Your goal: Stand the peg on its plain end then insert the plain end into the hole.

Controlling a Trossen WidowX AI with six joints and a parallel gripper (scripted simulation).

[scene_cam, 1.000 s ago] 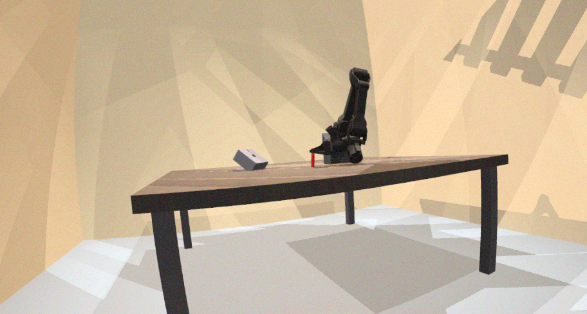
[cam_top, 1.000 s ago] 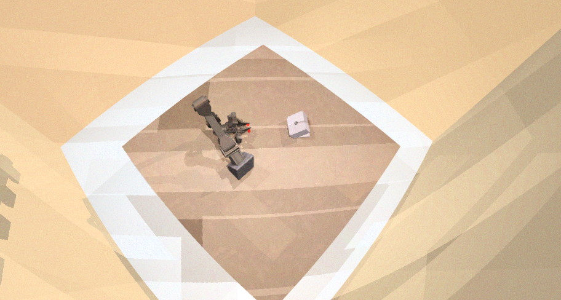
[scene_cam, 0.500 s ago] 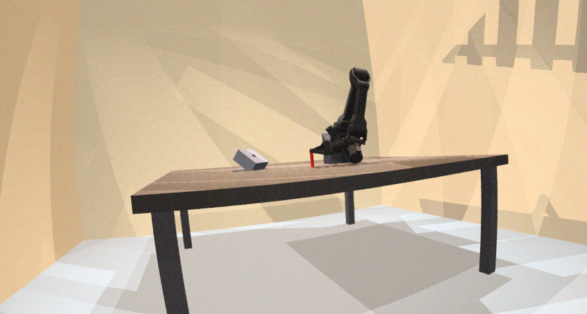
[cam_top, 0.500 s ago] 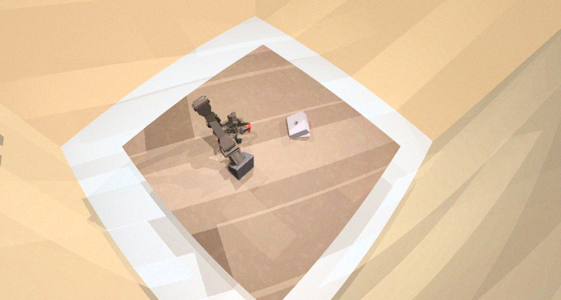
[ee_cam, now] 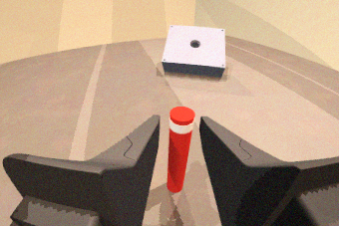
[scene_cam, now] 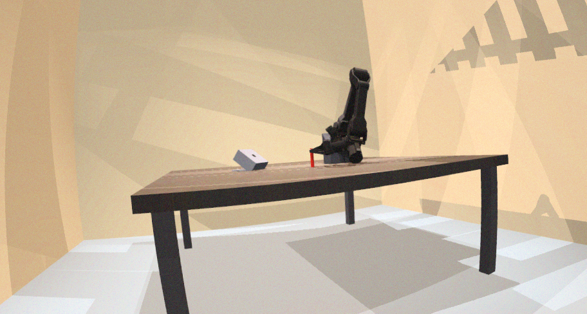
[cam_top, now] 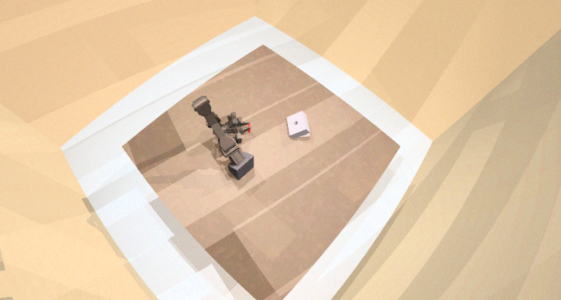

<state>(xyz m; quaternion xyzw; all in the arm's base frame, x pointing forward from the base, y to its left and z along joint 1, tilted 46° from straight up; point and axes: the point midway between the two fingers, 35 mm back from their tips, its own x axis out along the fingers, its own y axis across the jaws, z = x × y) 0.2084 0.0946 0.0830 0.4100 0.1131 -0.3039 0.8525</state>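
Right now my gripper tip is 1 cm past the red peg and 1 cm above it. From my gripper tip the other things lie so: grey sloped panel: 22 cm to the right, 19 cm ahead, 2 cm below.
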